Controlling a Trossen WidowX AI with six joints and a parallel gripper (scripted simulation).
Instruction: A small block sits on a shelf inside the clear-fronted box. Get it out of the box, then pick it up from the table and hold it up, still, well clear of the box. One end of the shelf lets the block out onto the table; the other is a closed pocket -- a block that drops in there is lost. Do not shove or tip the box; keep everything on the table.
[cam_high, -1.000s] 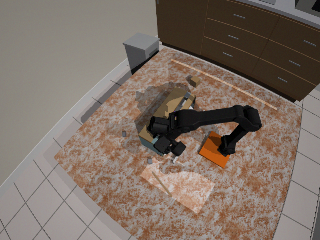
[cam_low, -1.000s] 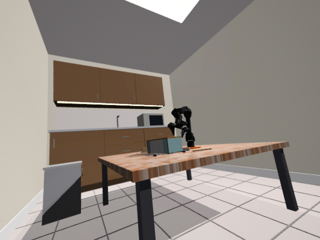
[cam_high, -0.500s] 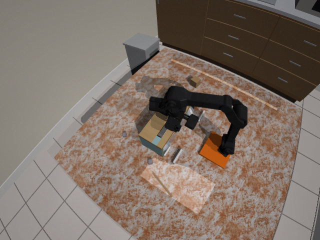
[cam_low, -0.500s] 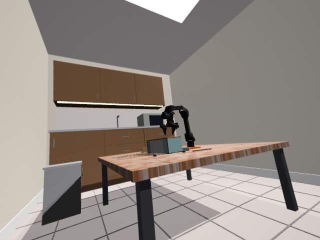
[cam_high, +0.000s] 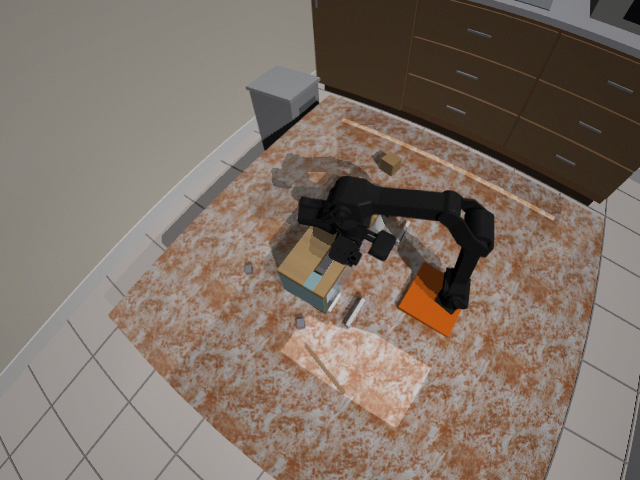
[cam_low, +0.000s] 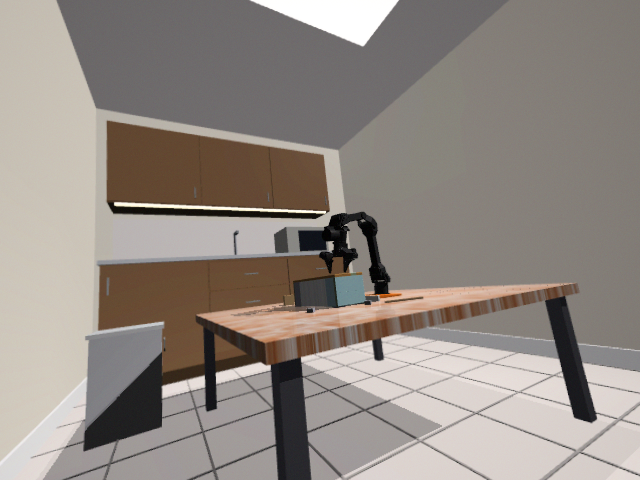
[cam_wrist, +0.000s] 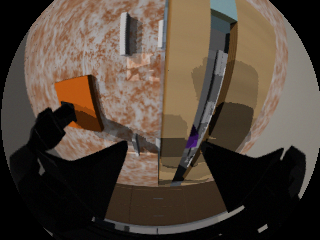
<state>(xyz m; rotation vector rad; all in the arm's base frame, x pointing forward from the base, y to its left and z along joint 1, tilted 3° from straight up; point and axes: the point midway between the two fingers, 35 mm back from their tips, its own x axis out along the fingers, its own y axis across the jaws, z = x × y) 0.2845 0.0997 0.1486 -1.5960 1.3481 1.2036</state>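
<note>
Right now my gripper tip is 8 cm above the box, 3 cm short of it and 1 cm to the left of it. From my gripper tip the other things lie so: thin stick (29 cm to the left, 15 cm behind, 14 cm below); purple block (6 cm below, 5 cm ahead, 3 cm to the right); tan cube (38 cm to the right, 16 cm ahead, 12 cm below).
</note>
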